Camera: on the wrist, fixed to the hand. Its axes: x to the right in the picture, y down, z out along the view.
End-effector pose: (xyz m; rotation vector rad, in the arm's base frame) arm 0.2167 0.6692 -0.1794 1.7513 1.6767 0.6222
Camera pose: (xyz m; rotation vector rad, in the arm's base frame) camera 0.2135 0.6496 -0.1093 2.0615 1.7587 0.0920
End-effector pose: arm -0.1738 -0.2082 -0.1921 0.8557 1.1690 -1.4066
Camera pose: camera -0.1271 -0.1523 -0.1899 1.0155 0.7153 -1.7175
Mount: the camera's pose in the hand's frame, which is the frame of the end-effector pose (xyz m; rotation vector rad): -0.0257 0.0479 -0.0485 0.4438 -0.1821 0.0232
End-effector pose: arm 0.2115 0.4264 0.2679 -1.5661 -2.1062 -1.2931
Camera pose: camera 0.2479 0.3755 0.3052 -1.5441 -2.2696 -0.6286
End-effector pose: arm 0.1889 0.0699 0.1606 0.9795 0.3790 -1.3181
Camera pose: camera 0.2401 0.1209 0.1701 1.2118 -0.0709 -1.4896
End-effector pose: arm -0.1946 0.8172 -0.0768 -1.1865 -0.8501 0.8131
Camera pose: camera -0.1675 0.7823 -0.1347 -0.7398 -0.7525 1.0763
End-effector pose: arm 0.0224 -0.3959 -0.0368 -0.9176 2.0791 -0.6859
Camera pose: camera -0.0228 -0.3390 -0.0319 -0.6732 1.6797 -0.9645
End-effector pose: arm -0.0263 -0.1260 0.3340 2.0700 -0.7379 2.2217
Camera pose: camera -0.0842 -0.1440 0.2936 -2.0110 0.2319 -1.9433
